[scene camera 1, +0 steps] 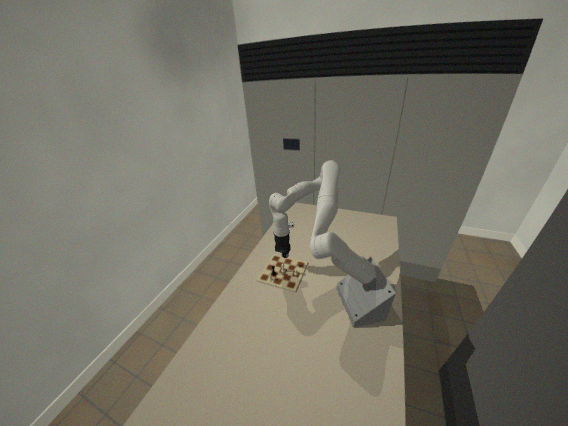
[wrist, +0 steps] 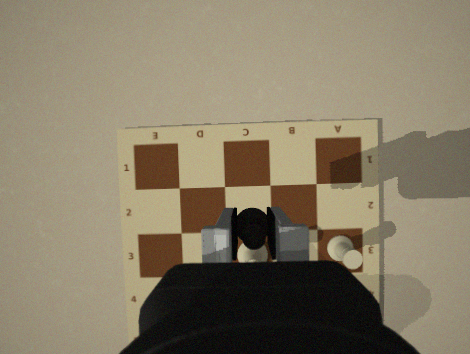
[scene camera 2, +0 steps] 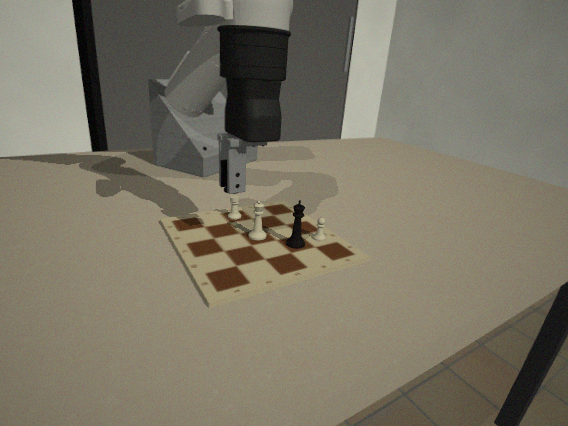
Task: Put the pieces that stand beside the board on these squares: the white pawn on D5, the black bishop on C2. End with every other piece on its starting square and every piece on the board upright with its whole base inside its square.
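My gripper is shut on the black bishop, held above the board. In the wrist view the bishop's head shows between the fingers, over the C2–C3 area; in scene camera 2 the fingers largely hide it. The bishop's base and its height over the board cannot be made out. The white pawn stands upright on D5.
A white queen-like piece stands on C3, close below the held bishop in the wrist view. A tall black king stands on D4, beside the pawn. A white rook stands on A3.
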